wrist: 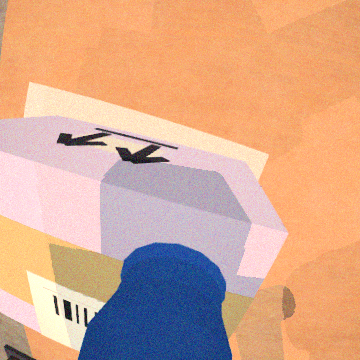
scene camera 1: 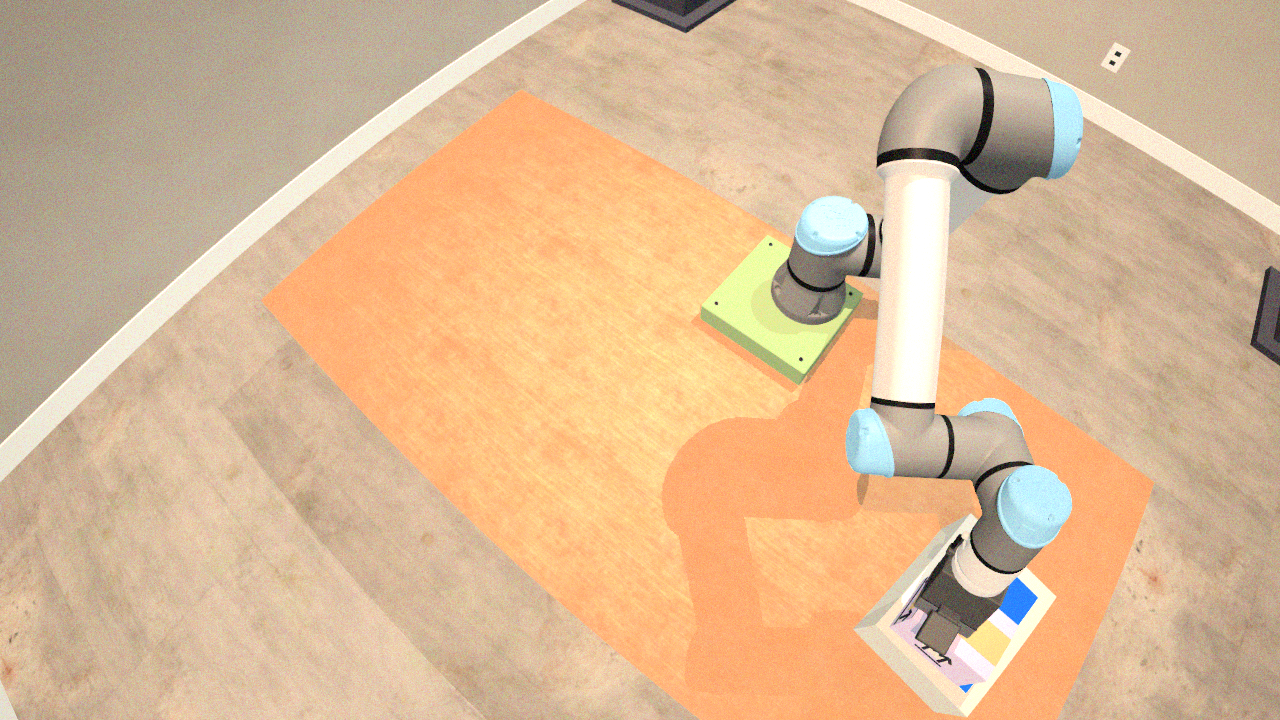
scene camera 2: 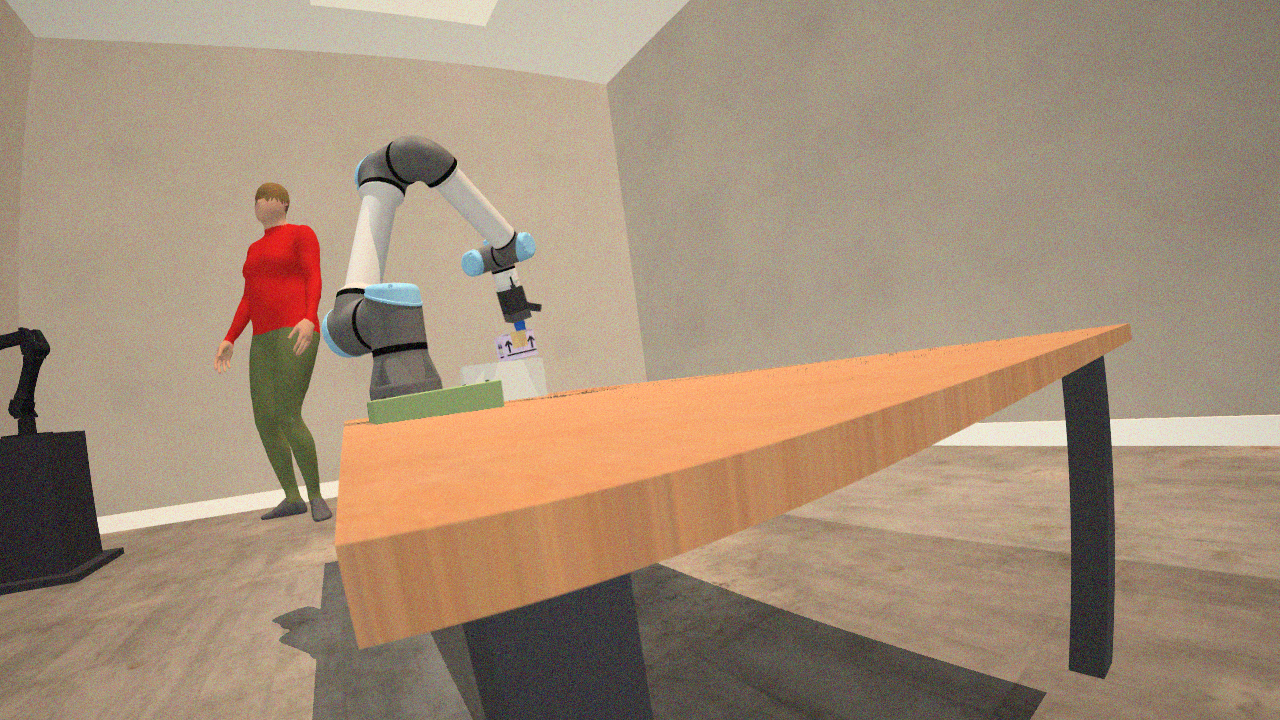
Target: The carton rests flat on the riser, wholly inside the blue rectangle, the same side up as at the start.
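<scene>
Carton (scene camera 1: 968,661) still resting on a riser (scene camera 1: 1027,600). Suction cup (wrist: 169,294) stuck to the carton (wrist: 86,195). Riser (wrist: 41,100) in the wrist view too. Carton (scene camera 2: 516,345), riser (scene camera 2: 525,378).
</scene>
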